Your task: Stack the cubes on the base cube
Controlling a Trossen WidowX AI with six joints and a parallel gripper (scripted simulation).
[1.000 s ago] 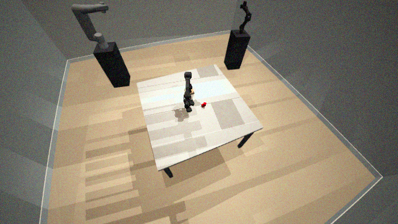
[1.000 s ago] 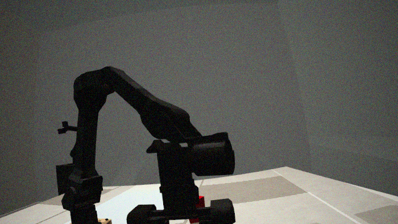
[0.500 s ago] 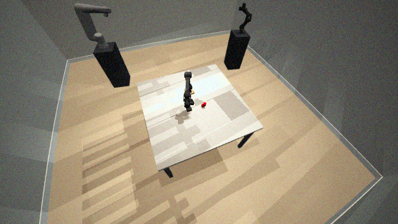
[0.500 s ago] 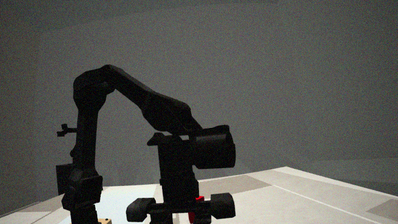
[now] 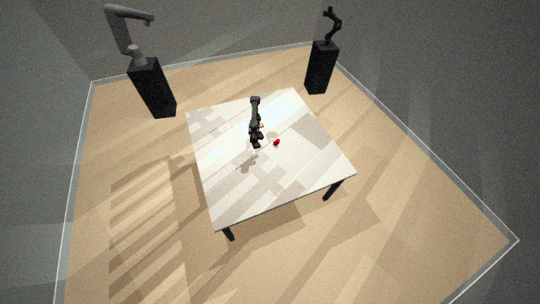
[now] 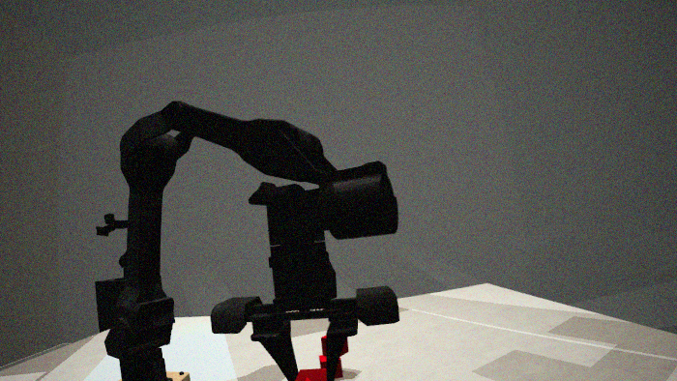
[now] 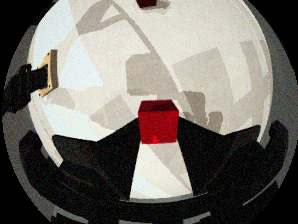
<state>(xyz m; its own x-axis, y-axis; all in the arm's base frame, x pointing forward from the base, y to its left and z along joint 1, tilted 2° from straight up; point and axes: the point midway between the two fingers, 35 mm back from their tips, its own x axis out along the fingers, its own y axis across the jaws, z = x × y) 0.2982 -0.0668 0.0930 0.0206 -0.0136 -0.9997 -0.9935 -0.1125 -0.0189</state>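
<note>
The red cube is 23 cm to the left of my gripper tip, 3 cm below it and 2 cm behind it.
</note>
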